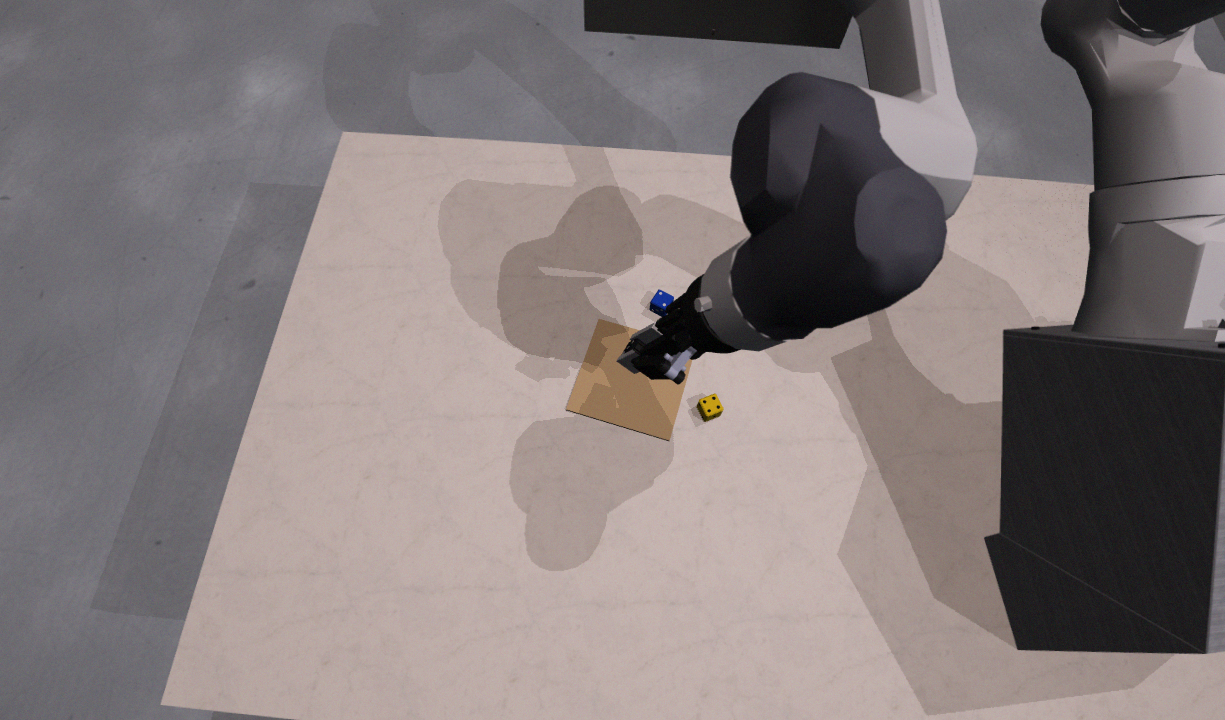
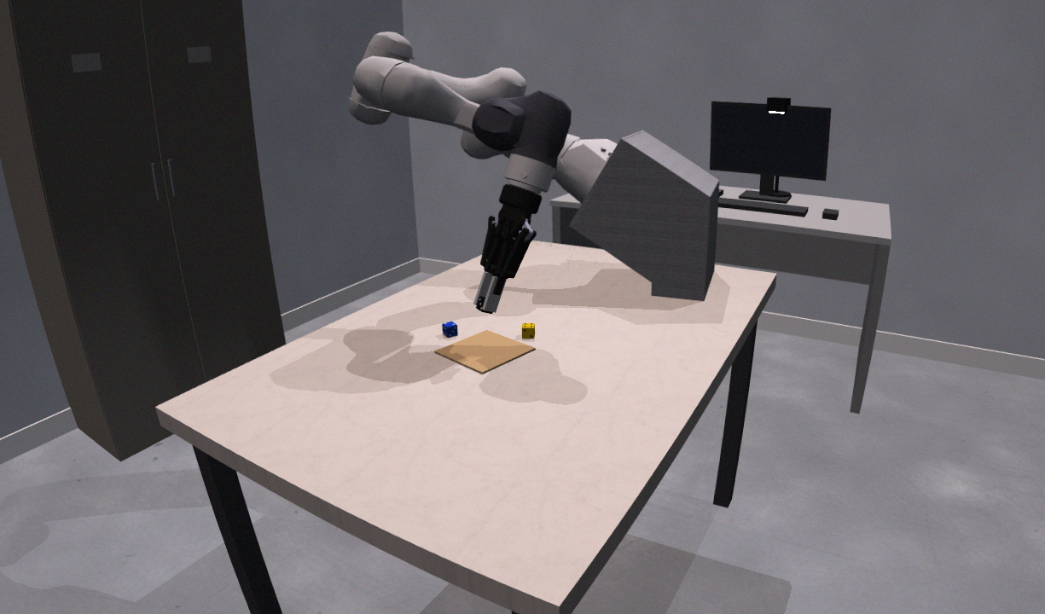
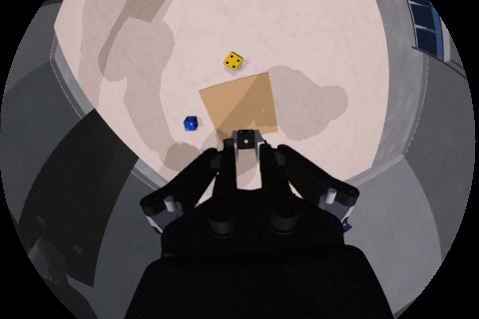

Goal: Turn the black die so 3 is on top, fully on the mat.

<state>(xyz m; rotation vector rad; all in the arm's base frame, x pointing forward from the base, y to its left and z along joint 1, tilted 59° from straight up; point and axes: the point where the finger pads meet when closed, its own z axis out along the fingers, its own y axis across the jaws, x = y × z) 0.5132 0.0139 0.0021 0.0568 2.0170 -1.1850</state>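
The black die lies 10 mm ahead of my hand and 20 mm below it. Also, from my hand: tan mat (10 mm ahead, 10 mm to the right, 120 mm below); then blue die (20 mm behind, 120 mm to the right, 110 mm below); then yellow die (90 mm behind, 20 mm to the left, 110 mm below).
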